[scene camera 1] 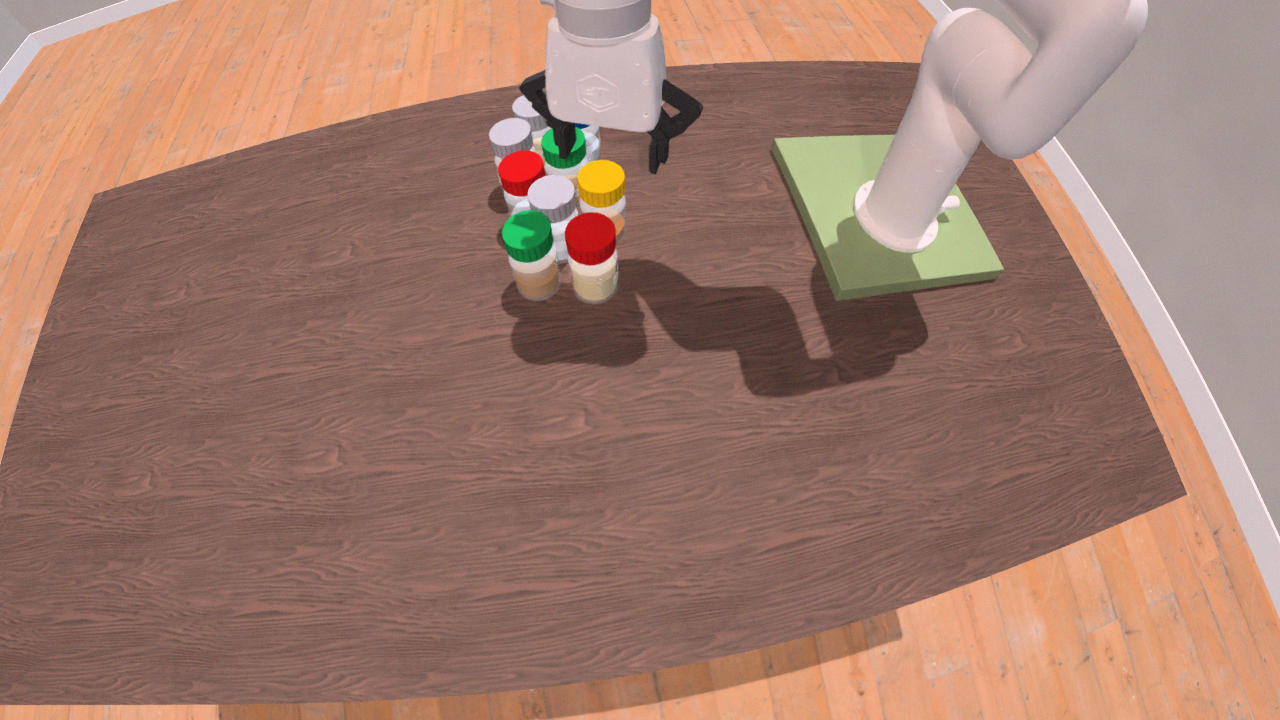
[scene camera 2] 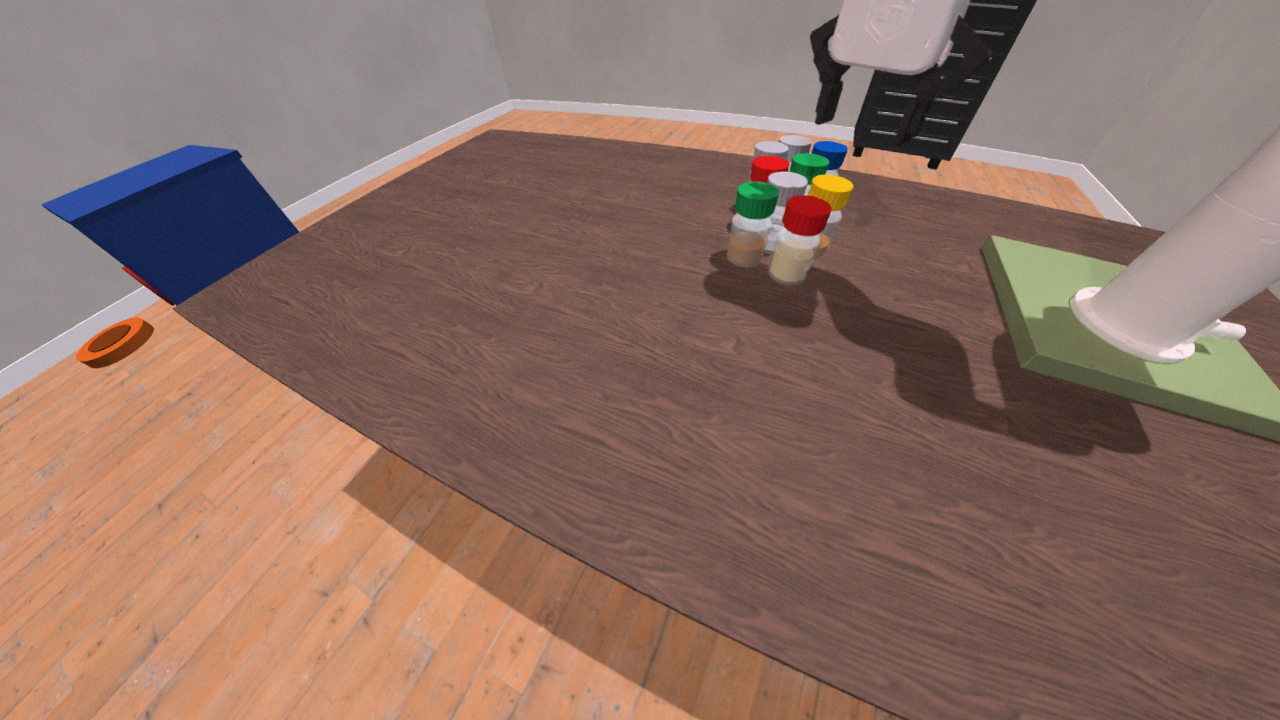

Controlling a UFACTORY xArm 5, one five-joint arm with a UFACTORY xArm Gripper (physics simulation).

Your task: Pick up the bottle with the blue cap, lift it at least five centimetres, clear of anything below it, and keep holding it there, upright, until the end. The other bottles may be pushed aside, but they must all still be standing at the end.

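Places are measured from the arm's base along level axes (x left, y ahead, z down), in centimetres.
Where they show: gripper, fingertip midpoint: (scene camera 1: 611,156) (scene camera 2: 860,131); arm's base, origin of the base link: (scene camera 1: 895,216) (scene camera 2: 1125,325).
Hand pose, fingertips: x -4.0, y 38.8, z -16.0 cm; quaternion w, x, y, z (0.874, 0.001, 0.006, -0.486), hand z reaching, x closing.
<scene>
Things, the pixels of their top centre, and the offset from my fingertips. Level surfaces: height alone.
- bottle with the blue cap, middle of its top: (scene camera 1: 576,101) (scene camera 2: 830,146) dy -0.3, dx -19.9, dz +8.0 cm
- grey-capped bottle, middle of its top: (scene camera 1: 532,104) (scene camera 2: 795,140) dy +5.4, dx -21.4, dz +8.0 cm
- yellow-capped bottle, middle of its top: (scene camera 1: 600,176) (scene camera 2: 832,182) dy +0.1, dx -5.2, dz +8.0 cm
- dark red-capped bottle, middle of its top: (scene camera 1: 590,231) (scene camera 2: 809,205) dy +3.3, dx +2.5, dz +8.0 cm
- table, its level: dz +18.5 cm
The bottle with the blue cap (scene camera 1: 591,143) (scene camera 2: 829,154) stands upright at the back right of the bottle group. In scene camera 1 my gripper's body and finger hide most of its cap. Beside it are a grey-capped bottle (scene camera 1: 528,111) (scene camera 2: 794,143) and, in front, a green-capped bottle (scene camera 1: 568,145) (scene camera 2: 809,167). A yellow-capped bottle (scene camera 1: 600,182) (scene camera 2: 831,191) stands further forward. All visible bottles stand upright. My gripper (scene camera 1: 609,162) (scene camera 2: 864,131) is open and empty, pointing down. In scene camera 2 it hangs above the caps and a little to the right of the blue one.
Closer to the cameras stand a dark red-capped bottle (scene camera 1: 590,238) (scene camera 2: 806,215), another green-capped bottle (scene camera 1: 527,235) (scene camera 2: 756,200), a grey-capped one (scene camera 1: 551,197) (scene camera 2: 787,187) and others. The arm's base stands on a green slab (scene camera 1: 913,278) (scene camera 2: 1011,295) at the right of the table (scene camera 1: 402,492) (scene camera 2: 581,402).
</scene>
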